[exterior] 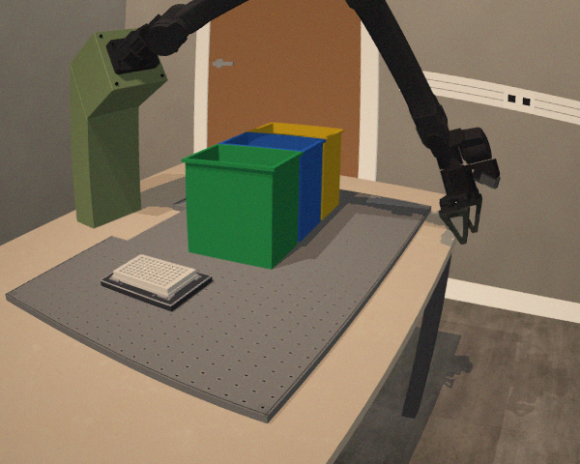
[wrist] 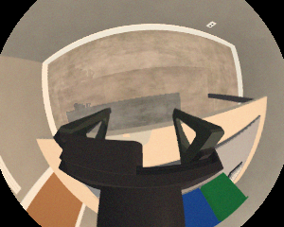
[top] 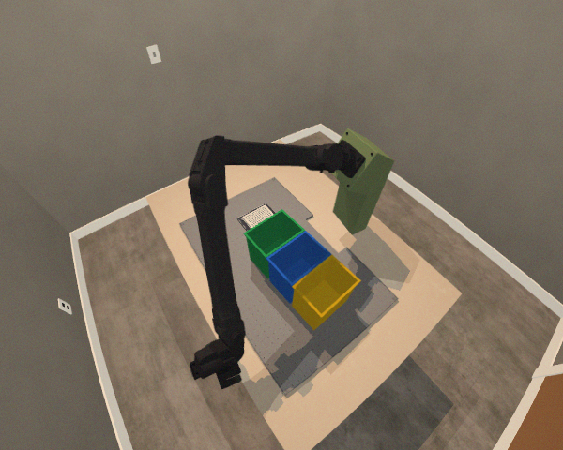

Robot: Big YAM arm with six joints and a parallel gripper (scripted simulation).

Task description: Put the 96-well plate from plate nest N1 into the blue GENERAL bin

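My hand is 38 cm past the white 96-well plate and 51 cm to the left of it. The rest, counted from my hand: yellow bin (41 cm behind, 4 cm to the right, 7 cm above); then blue bin (39 cm behind, 17 cm to the right, 7 cm above); then green bin (36 cm behind, 30 cm to the right, 7 cm above).
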